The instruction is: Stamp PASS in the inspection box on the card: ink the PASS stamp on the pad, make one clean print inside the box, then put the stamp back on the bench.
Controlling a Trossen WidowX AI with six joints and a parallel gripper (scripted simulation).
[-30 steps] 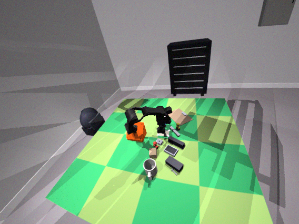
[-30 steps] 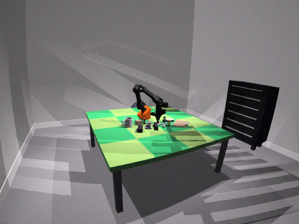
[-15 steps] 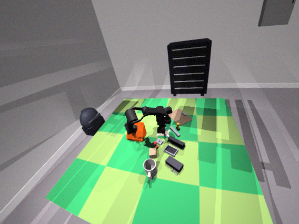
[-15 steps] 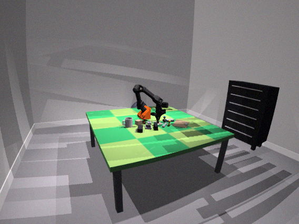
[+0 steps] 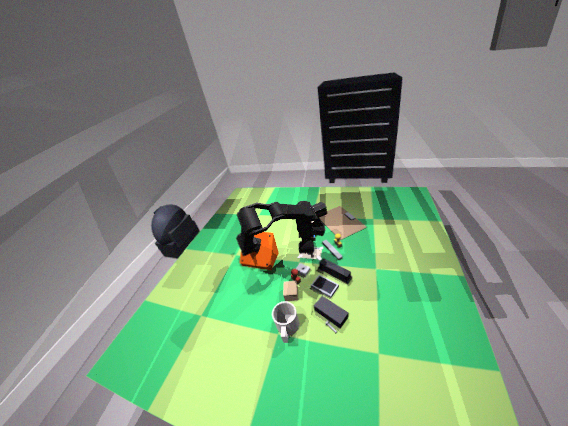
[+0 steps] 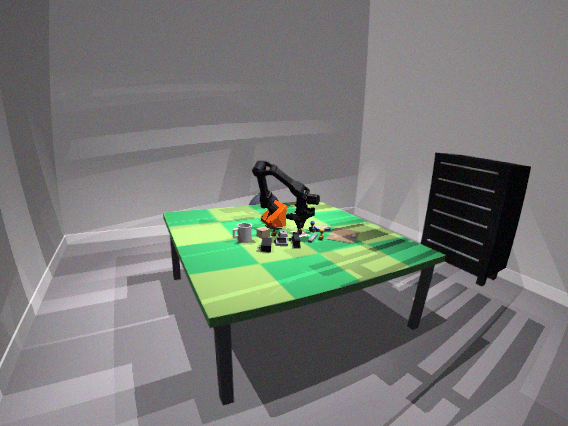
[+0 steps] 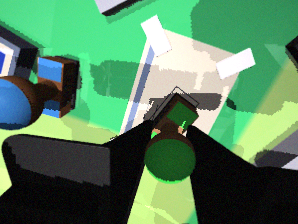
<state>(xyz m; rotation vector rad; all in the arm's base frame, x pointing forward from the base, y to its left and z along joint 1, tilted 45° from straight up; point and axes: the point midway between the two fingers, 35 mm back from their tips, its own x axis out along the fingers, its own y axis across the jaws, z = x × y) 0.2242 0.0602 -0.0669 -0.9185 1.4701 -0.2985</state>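
Right now the white card is 1 cm ahead of my gripper tip and 3 cm below it. From my gripper tip the other things lie so: blue-knobbed stamp 2 cm behind, 9 cm to the left, 1 cm below; green-knobbed pass stamp 1 cm below; grey bar 10 cm ahead, 4 cm to the left, 2 cm below.
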